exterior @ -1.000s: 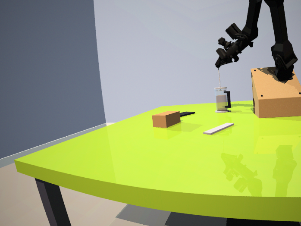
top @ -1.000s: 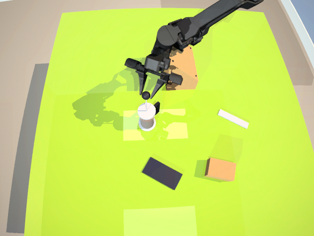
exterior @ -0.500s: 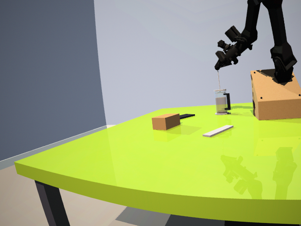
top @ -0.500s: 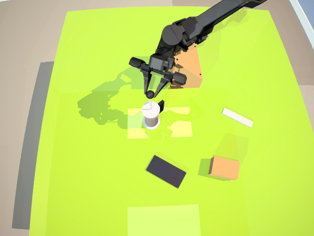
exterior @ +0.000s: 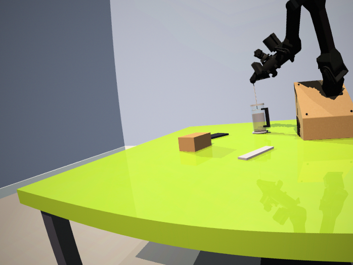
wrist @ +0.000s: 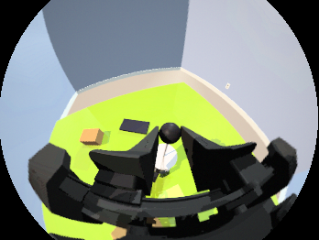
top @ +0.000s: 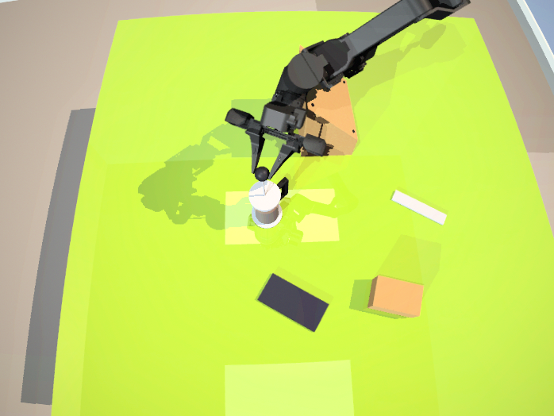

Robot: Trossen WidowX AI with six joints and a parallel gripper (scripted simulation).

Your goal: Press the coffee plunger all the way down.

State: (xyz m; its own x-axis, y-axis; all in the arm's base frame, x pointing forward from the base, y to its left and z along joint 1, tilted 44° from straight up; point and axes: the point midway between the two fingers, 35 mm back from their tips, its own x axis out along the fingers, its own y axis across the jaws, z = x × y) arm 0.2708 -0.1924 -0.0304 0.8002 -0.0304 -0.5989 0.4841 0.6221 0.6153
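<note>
Now: gripper tip 20 mm past the glass coffee press, 20 mm to the right of it and 120 mm above it. Round my gripper tip: dark flat slab (210 mm ahead, 40 mm to the left, 240 mm below).
</note>
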